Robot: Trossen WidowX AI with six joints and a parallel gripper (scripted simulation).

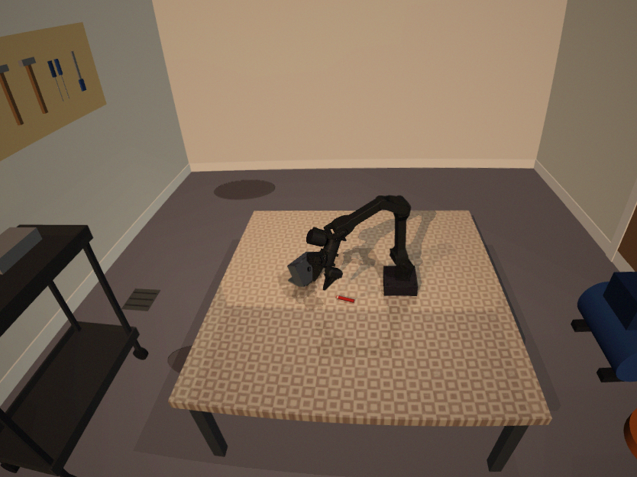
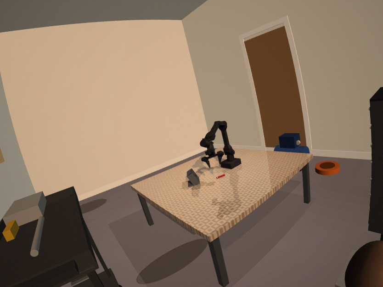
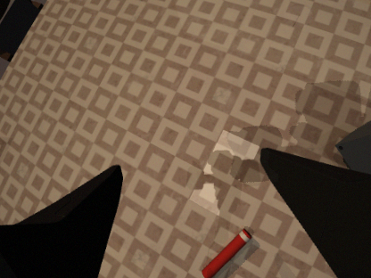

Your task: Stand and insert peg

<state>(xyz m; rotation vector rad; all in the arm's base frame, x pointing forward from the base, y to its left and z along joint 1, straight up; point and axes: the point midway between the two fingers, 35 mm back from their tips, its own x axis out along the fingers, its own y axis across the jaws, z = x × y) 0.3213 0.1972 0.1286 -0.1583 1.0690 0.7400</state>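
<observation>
The red peg is 140 mm below my gripper tip, 90 mm to the right of it and 70 mm behind it. Also, from my gripper tip: grey sloped panel (210 mm to the right, 110 mm ahead, 100 mm below).
</observation>
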